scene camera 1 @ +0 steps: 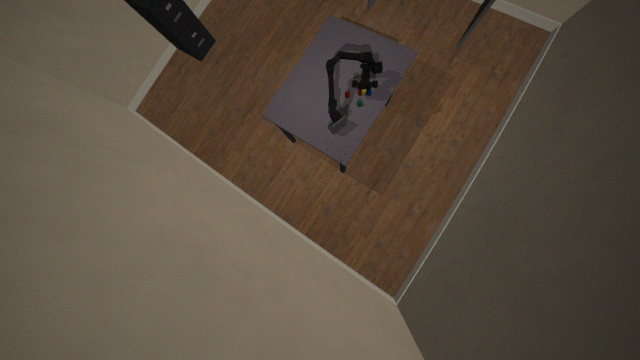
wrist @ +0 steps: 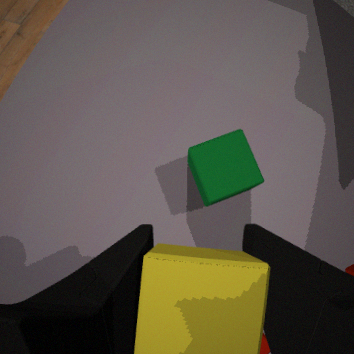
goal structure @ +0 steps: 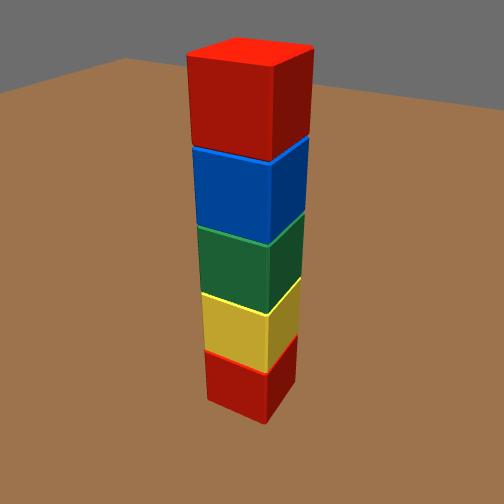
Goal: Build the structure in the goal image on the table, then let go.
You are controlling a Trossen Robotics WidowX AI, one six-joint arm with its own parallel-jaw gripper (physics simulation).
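Frame: origin at the arm's base, x ahead, y left, z up, level; centimetres.
Seen in the pictures: gripper, fingertip midpoint: [scene camera 1: 363, 95] [wrist: 198, 235]; arm's base at its link origin: [scene camera 1: 337, 119].
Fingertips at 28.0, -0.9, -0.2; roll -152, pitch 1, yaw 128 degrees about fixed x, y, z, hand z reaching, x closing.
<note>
Offsets run from my fingertips to a thing's middle, as dx, dy, dz. Level surfaces: height alone.
My gripper [scene camera 1: 364, 90] [wrist: 198, 235] is shut on a yellow cube {+1.7, +1.2, +1.5} [scene camera 1: 364, 92] [wrist: 202, 300], which fills the space between the fingers in the wrist view. A green cube {-3.9, -0.8, -6.3} [scene camera 1: 359, 103] [wrist: 225, 167] lies on the table beyond the fingertips, apart from the yellow cube. A red cube {-4.8, +12.3, -6.3} [scene camera 1: 347, 94] [wrist: 350, 270] lies to one side, cut off at the right edge of the wrist view. Another red cube {+3.7, +5.7, -6.3} [scene camera 1: 359, 92] [wrist: 265, 345] shows partly beside the yellow one. A blue cube {+8.3, +0.2, -6.3} [scene camera 1: 369, 92] shows on the other side of the yellow cube. The height of the yellow cube above the table is hard to tell.
The grey table {dz -7.9} [scene camera 1: 305, 90] [wrist: 100, 125] carries the black arm [scene camera 1: 331, 85], which bends around the cubes' left side. A grey plate-like object [scene camera 1: 338, 124] is at the arm's lower end, near the table's front part. The wooden floor [scene camera 1: 250, 165] [wrist: 22, 30] lies beyond the table's edges.
</note>
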